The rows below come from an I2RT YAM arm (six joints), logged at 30 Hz.
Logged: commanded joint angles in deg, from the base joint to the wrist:
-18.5, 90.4, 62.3, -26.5, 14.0, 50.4
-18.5, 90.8, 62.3, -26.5, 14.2, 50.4
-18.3, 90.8, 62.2, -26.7, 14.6, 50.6
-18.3, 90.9, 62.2, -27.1, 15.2, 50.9
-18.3, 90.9, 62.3, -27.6, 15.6, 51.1
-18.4, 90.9, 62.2, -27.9, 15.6, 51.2
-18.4, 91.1, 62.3, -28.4, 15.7, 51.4
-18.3, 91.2, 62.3, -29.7, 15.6, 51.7
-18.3, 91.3, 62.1, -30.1, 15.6, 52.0
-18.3, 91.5, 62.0, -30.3, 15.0, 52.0
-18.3, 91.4, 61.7, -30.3, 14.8, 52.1
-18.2, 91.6, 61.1, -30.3, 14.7, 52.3
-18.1, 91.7, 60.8, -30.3, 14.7, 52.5
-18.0, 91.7, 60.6, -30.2, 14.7, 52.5
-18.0, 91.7, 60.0, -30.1, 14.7, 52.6
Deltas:
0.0, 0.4, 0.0, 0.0, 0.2, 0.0
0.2, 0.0, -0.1, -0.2, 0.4, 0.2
0.0, 0.1, 0.0, -0.4, 0.6, 0.3
0.0, 0.0, 0.1, -0.5, 0.4, 0.2
-0.1, 0.0, -0.1, -0.3, 0.0, 0.1
0.0, 0.2, 0.1, -0.5, 0.1, 0.2
0.1, 0.1, 0.0, -1.3, -0.1, 0.3
0.0, 0.1, -0.2, -0.4, 0.0, 0.3
0.0, 0.2, -0.1, -0.2, -0.6, 0.0
0.0, -0.1, -0.3, 0.0, -0.2, 0.1
0.1, 0.2, -0.6, 0.0, -0.1, 0.2
0.1, 0.1, -0.3, 0.0, 0.0, 0.2
0.1, 0.0, -0.2, 0.1, 0.0, 0.0
0.0, 0.0, -0.6, 0.1, 0.0, 0.1

